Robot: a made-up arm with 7 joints.
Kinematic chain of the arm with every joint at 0, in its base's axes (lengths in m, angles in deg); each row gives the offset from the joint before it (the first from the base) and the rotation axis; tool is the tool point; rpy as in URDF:
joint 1: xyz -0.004 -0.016 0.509 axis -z
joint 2: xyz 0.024 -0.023 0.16 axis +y
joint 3: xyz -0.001 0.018 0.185 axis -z
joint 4: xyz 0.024 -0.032 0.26 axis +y
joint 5: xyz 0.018 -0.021 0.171 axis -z
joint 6: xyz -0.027 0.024 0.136 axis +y
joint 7: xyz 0.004 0 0.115 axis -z
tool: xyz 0.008 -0.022 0.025 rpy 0 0 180
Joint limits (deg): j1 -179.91..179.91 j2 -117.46..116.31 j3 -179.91..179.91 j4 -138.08..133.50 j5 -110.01..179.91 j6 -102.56..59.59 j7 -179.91..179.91
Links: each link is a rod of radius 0.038 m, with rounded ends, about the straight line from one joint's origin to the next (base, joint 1, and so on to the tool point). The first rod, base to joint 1, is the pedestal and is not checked.
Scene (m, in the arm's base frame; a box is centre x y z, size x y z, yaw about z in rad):
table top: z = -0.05
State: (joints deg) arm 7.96 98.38 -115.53 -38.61 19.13 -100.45 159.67
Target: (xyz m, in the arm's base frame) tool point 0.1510 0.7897 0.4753
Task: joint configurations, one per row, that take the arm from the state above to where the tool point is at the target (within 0.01 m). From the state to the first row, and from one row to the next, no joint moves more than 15 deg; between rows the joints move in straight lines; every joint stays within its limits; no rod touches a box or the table.
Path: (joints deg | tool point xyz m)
1: -5.03 99.32 -115.32 -31.84 18.93 -95.30 160.31 | 0.6395 -0.1917 0.5080
2: -18.02 100.26 -115.11 -25.08 18.74 -90.14 160.95 | 0.6941 -0.0180 0.4985
3: -31.01 101.20 -114.91 -18.31 18.54 -84.99 161.59 | 0.6981 0.1753 0.4902
4: -43.99 102.14 -114.70 -11.54 18.34 -79.84 162.23 | 0.6441 0.3718 0.4836
5: -56.98 103.08 -114.49 -4.77 18.15 -74.69 162.87 | 0.5302 0.5526 0.4788
6: -69.97 104.02 -114.28 1.99 17.95 -69.53 163.51 | 0.3619 0.6978 0.4759
7: -82.96 104.96 -114.08 8.76 17.75 -64.38 164.15 | 0.1510 0.7897 0.4753

